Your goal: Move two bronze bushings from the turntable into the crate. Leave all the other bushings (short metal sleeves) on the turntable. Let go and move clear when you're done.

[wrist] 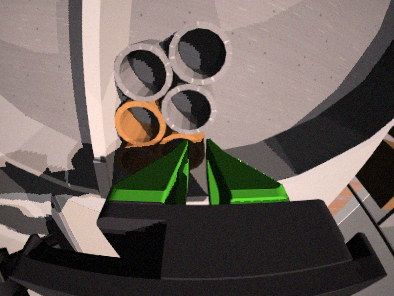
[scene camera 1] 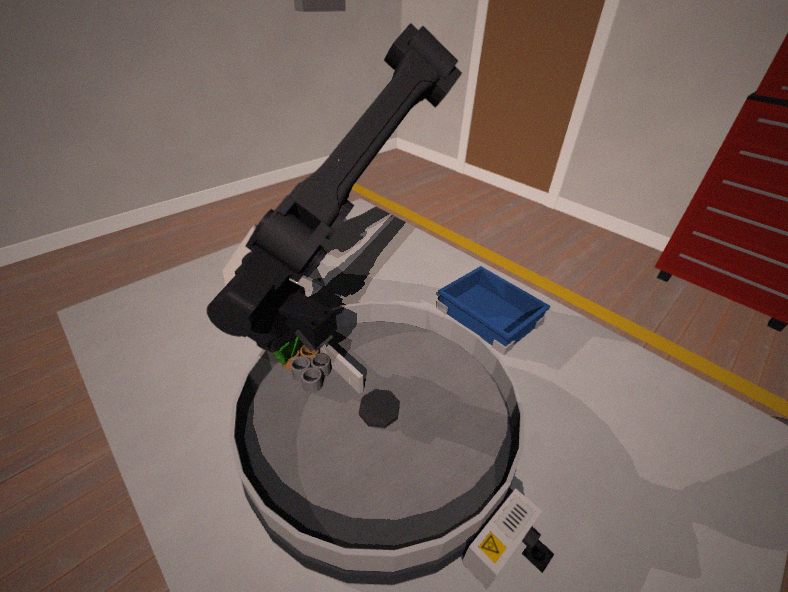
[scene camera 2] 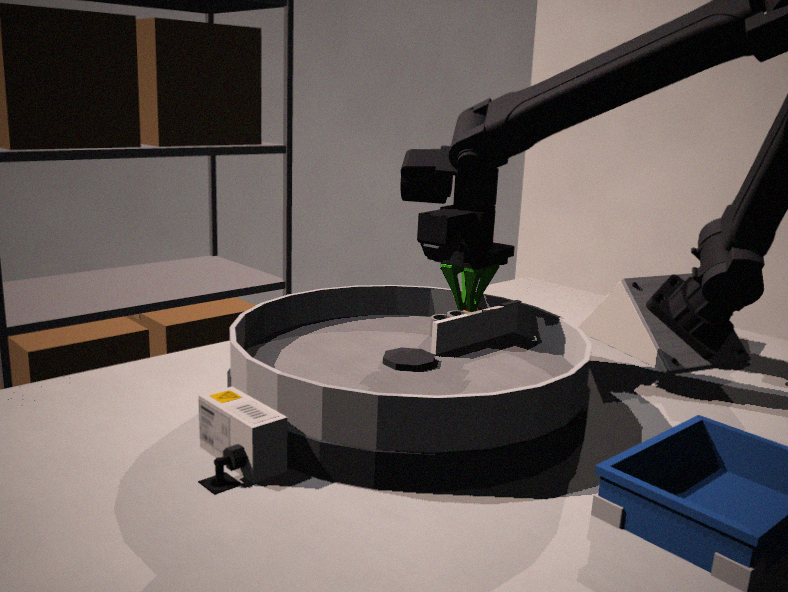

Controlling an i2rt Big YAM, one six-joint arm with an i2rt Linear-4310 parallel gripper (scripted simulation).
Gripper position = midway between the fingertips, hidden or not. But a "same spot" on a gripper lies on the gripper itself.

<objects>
gripper: wrist; scene camera 1 285,359; scene camera 2
same spot on gripper: [scene camera 2: 473,269] = [wrist: 116,199]
</objects>
